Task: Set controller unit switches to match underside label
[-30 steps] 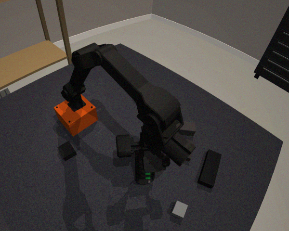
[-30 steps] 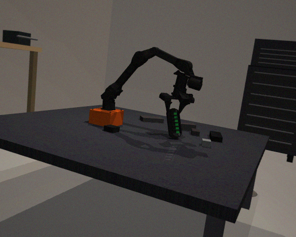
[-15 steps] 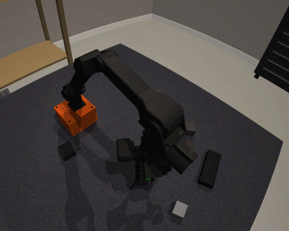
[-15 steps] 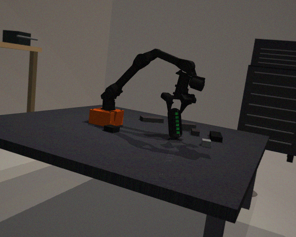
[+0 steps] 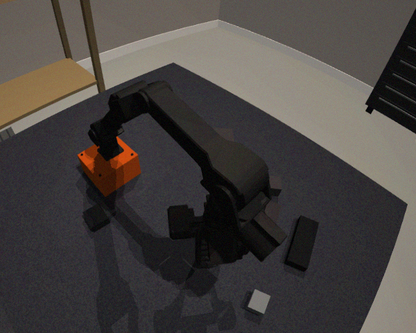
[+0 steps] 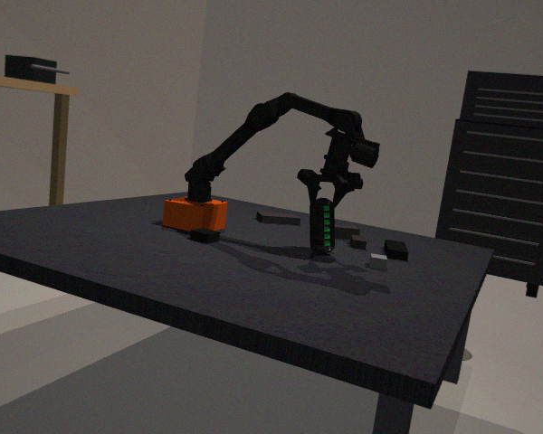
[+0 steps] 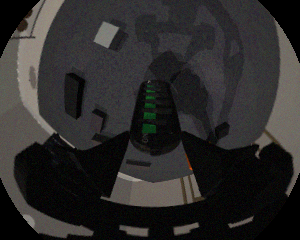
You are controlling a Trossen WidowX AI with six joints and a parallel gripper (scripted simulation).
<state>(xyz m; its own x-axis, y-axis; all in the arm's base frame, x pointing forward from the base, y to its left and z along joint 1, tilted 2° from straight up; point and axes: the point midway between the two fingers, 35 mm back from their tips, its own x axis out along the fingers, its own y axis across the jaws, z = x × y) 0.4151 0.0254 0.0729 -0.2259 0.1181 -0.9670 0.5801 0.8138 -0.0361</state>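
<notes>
Right now the light grey cube is 19 cm ahead of my gripper tip, 12 cm below it and 1 cm to the right of it. Round my gripper tip: long black block: 21 cm to the left, 18 cm ahead, 12 cm below; then black cube: 27 cm behind, 17 cm to the right, 12 cm below.
</notes>
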